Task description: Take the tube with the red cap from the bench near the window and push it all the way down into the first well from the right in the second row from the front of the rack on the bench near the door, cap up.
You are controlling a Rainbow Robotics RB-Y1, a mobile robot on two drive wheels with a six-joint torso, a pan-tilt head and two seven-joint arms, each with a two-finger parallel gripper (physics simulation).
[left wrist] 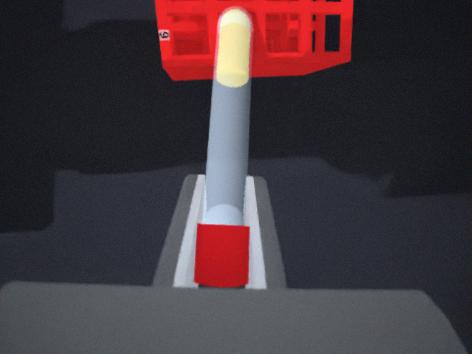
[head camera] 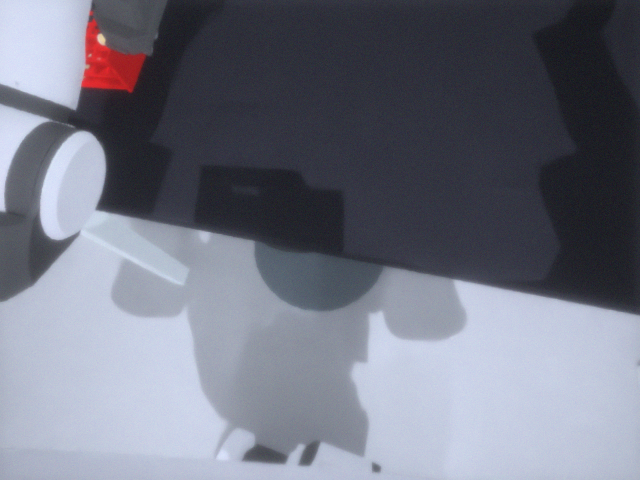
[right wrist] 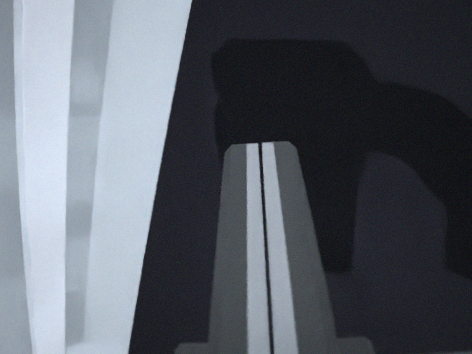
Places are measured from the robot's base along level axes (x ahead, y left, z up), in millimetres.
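Where they show: left gripper, fingertip midpoint: (left wrist: 225, 190) (head camera: 146, 42); right gripper, fingertip midpoint: (right wrist: 261, 168).
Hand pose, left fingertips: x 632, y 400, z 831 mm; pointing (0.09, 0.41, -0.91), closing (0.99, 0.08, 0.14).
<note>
After its pixels a point has its place.
My left gripper (left wrist: 225, 190) @(x 632, y 400, z 831 mm) is shut on the tube with the red cap (left wrist: 222, 255) @(x 627, y 393, z 873 mm). The cap is nearest the wrist camera, and the clear body with a yellow lower part points away toward the red rack (left wrist: 200, 70) @(x 616, y 455, z 804 mm) (head camera: 121, 72) @(x 607, y 453, z 792 mm). In the left wrist view the tube's far end overlaps the rack's nearest row of wells; whether it is inside a well or above it I cannot tell. In the head view a grey part of the left gripper covers some of the rack at the top left. My right gripper (right wrist: 261, 168) @(x 883, y -181, z 957 mm) is shut and empty.
The rack stands on a dark bench top (head camera: 361, 118) @(x 637, y 103, z 762 mm), crossed by shadows. The bench's edge slants across the head view, with a pale surface (head camera: 516, 387) @(x 436, y -426, z 0 mm) below it. My white left arm fills the left side. Pale upright panels (right wrist: 135, 150) @(x 1250, y 77, z 782 mm) stand left of the right gripper.
</note>
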